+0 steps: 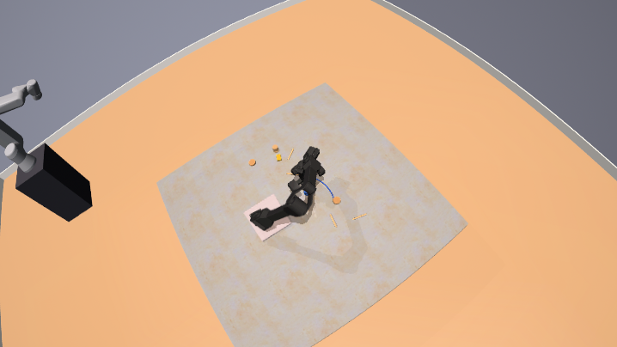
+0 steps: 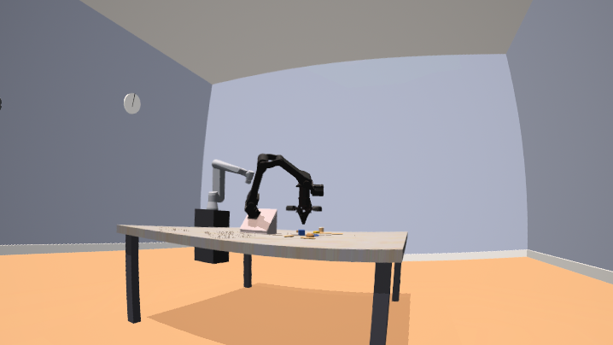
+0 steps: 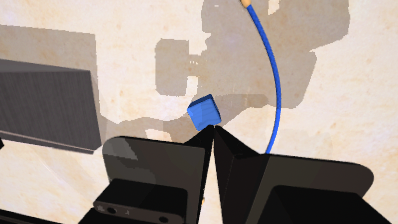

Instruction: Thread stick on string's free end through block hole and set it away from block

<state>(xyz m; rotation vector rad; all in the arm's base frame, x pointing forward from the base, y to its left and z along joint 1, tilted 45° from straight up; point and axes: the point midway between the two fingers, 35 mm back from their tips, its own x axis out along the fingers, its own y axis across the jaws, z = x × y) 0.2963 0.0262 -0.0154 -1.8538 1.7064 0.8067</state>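
Now: gripper tip 4 cm above the blue block and 1 cm past it. Also, from my gripper tip: thin wooden stick (13 cm to the left, 6 cm below, 1 cm behind); then round wooden button (12 cm to the right, 9 cm ahead, 5 cm below); then yellow block (28 cm to the left, 5 cm below, 3 cm behind).
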